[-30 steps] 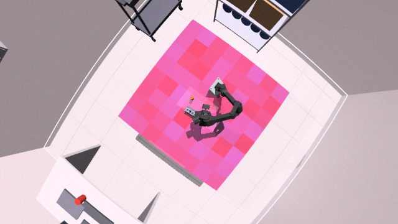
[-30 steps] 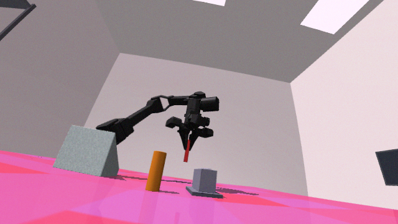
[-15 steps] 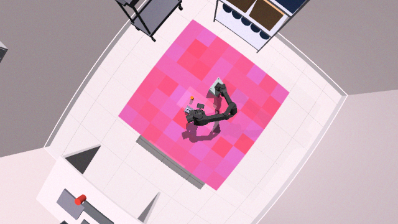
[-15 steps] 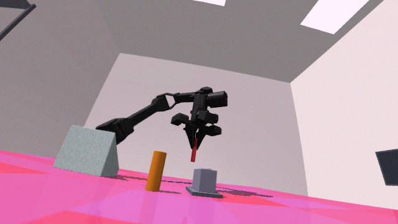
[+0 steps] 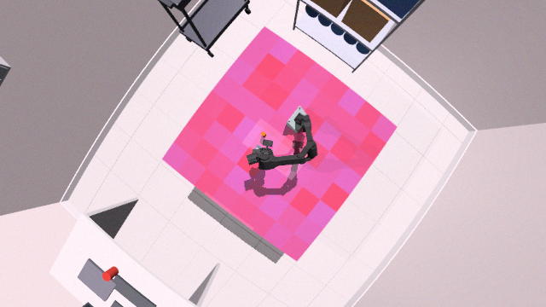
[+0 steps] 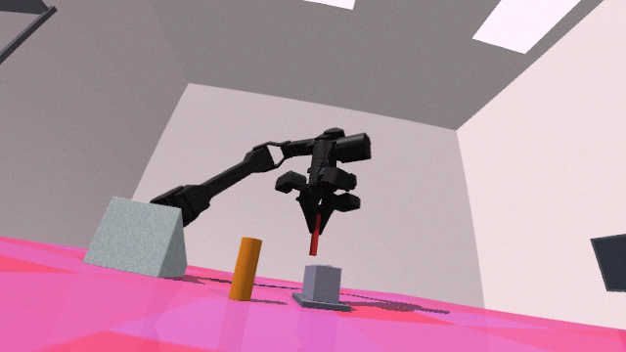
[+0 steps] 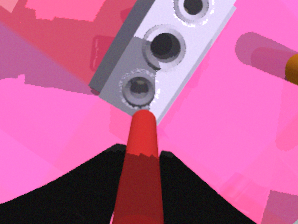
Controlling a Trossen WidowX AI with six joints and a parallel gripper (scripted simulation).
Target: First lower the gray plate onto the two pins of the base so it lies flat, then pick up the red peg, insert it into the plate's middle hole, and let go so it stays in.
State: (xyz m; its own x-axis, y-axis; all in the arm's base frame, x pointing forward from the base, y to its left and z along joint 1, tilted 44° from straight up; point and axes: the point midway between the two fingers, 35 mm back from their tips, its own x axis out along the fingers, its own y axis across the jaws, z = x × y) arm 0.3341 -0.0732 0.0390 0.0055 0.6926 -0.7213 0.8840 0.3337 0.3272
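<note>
Now: gripper tip 10 mm short of the gray plate, 40 mm to the left of it and 70 mm above it. The rest, counted from my gripper tip: red peg right at my gripper tip; base 10 mm ahead, 40 mm to the right, 110 mm below; orange cylinder 100 mm behind, 100 mm to the right, 80 mm below.
</note>
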